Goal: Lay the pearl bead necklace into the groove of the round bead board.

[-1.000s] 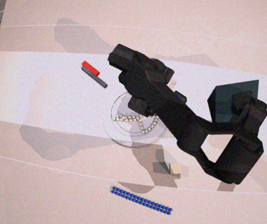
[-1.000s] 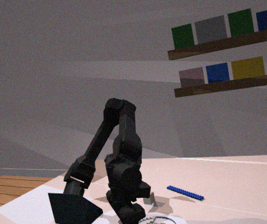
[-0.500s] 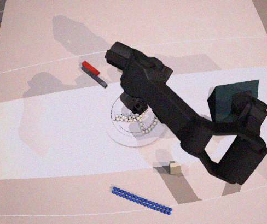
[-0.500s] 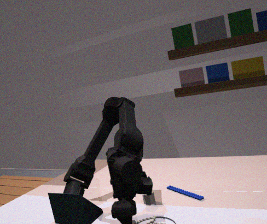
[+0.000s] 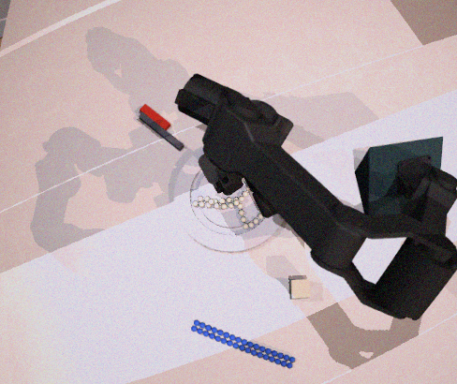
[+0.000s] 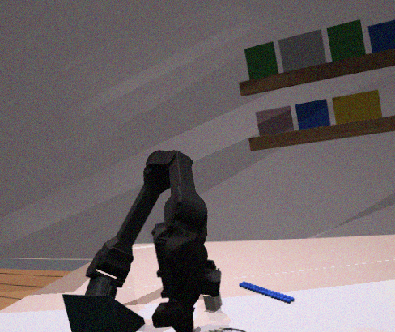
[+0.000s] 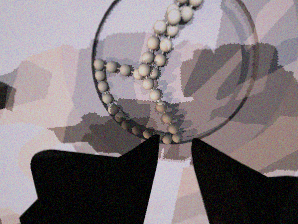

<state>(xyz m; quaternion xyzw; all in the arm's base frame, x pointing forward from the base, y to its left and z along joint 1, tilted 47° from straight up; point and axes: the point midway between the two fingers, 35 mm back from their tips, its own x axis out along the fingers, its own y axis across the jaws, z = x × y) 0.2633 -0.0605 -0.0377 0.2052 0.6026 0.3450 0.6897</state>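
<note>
My gripper tip is now 50 mm short of the round bead board, 30 mm above it and 20 mm to the right of it. Also, from my gripper tip: small beige cube 200 mm to the left, 30 mm behind, 20 mm below; then grey block 160 mm ahead, 150 mm to the right, 40 mm below.
</note>
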